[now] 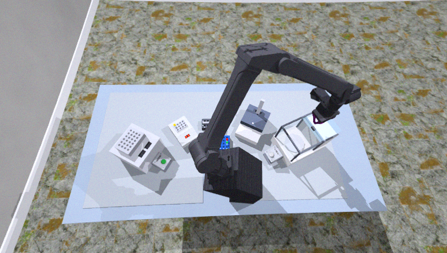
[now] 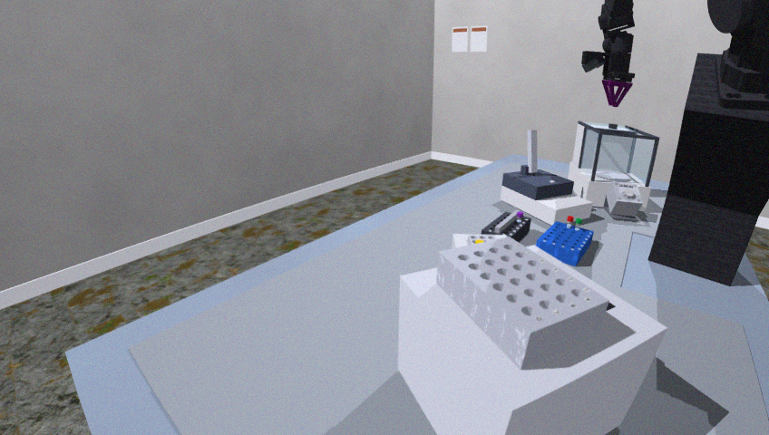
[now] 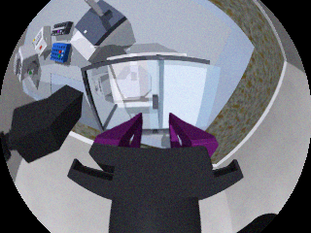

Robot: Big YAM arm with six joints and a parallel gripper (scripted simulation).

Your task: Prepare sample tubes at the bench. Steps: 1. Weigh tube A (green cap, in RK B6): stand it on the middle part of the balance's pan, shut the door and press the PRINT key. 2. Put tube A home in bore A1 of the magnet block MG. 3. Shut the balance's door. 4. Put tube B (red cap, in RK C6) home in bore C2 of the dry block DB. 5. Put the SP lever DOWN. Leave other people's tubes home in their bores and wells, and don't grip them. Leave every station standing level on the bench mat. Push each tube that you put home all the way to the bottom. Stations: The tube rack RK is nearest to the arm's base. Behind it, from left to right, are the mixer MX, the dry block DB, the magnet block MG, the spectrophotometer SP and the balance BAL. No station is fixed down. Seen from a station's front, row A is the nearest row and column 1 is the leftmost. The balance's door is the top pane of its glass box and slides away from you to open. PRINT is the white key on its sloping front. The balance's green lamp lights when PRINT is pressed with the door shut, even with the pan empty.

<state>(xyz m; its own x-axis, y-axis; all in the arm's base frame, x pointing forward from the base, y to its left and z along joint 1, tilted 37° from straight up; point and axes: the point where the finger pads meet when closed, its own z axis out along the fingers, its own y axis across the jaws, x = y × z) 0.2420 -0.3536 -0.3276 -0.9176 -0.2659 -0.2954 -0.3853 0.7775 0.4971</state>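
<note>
Now: the blue rack RK 470 mm to the left of my hand and 270 mm below it. From my hand the other things lie so: balance door 30 mm to the right, 70 mm below; white print key 90 mm behind, 190 mm to the left, 210 mm below; round pan 30 mm behind, 50 mm to the left, 200 mm below.
</note>
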